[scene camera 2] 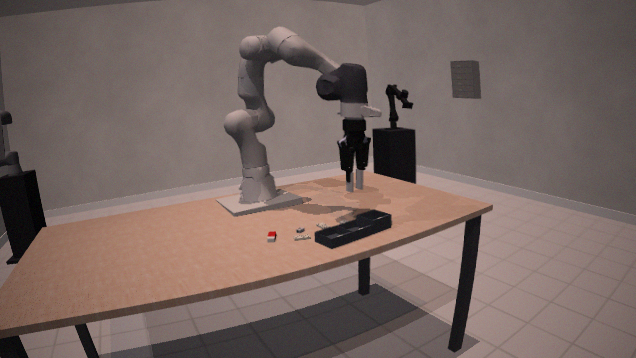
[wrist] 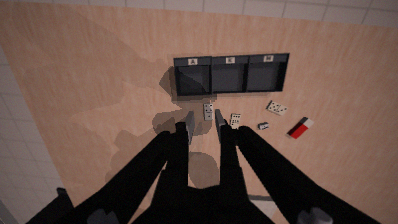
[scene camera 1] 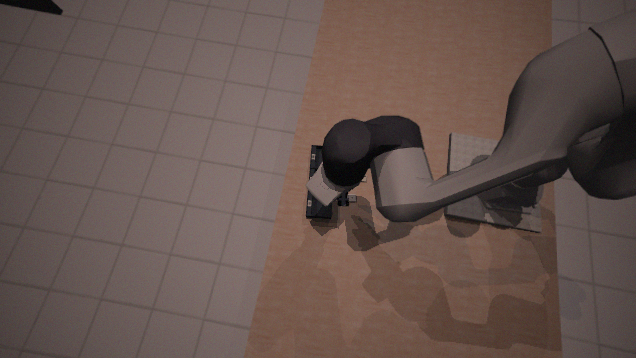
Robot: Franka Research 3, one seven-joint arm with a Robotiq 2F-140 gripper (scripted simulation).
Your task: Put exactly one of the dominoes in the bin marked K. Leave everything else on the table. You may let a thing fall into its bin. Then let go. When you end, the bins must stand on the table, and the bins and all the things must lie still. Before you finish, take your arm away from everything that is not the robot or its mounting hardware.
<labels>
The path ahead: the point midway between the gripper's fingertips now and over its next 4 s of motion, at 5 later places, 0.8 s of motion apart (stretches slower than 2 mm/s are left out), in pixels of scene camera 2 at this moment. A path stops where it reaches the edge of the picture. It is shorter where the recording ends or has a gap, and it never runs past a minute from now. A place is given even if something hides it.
My gripper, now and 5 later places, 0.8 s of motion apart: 354,190; 347,204; 346,204; 346,220; 346,221; 347,223
</labels>
